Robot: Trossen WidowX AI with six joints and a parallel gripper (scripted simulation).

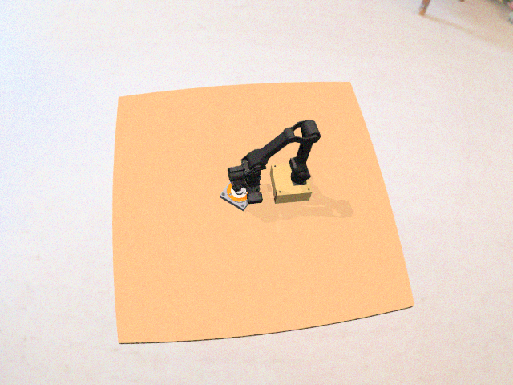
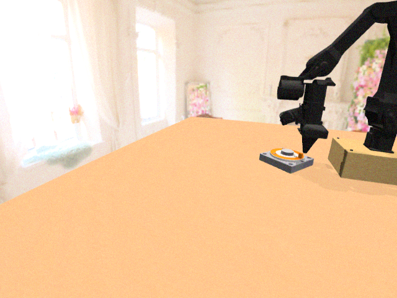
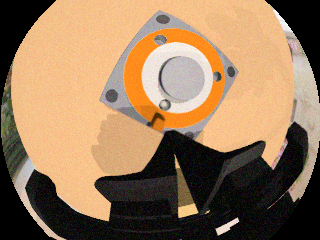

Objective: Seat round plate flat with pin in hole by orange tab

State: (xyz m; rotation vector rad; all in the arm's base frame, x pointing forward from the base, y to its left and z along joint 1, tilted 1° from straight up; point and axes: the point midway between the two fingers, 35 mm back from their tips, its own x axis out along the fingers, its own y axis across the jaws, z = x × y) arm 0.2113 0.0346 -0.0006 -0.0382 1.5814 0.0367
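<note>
Right now my gripper tip is 50 mm short of the base, 20 mm to the left of it and 20 mm above it.
</note>
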